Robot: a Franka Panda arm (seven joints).
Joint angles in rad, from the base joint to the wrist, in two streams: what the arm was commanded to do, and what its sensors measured. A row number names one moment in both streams.
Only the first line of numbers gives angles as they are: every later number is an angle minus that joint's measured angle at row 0.
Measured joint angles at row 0:
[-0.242 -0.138 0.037 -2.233 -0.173 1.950 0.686]
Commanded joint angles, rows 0 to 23:
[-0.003 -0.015 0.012 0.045 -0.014 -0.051 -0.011]
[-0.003 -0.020 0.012 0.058 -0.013 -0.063 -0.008]
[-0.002 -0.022 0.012 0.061 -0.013 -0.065 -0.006]
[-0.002 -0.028 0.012 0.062 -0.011 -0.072 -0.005]
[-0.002 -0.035 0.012 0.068 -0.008 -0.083 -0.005]
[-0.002 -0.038 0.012 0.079 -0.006 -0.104 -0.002]
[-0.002 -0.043 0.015 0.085 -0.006 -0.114 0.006]
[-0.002 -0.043 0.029 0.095 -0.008 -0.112 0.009]
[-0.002 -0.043 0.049 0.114 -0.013 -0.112 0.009]
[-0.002 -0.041 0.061 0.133 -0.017 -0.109 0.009]
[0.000 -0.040 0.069 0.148 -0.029 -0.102 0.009]
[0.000 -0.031 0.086 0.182 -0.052 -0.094 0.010]
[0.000 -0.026 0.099 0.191 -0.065 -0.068 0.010]
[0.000 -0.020 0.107 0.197 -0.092 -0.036 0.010]
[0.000 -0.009 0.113 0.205 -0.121 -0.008 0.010]
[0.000 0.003 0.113 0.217 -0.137 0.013 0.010]
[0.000 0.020 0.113 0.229 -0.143 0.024 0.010]
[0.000 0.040 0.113 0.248 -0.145 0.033 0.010]
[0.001 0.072 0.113 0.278 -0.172 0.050 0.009]
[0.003 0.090 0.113 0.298 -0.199 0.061 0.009]
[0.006 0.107 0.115 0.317 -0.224 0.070 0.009]
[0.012 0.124 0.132 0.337 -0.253 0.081 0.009]
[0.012 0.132 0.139 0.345 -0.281 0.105 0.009]
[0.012 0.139 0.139 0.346 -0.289 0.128 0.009]
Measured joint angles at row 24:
[0.008 0.107 0.120 0.306 -0.237 0.092 0.001]
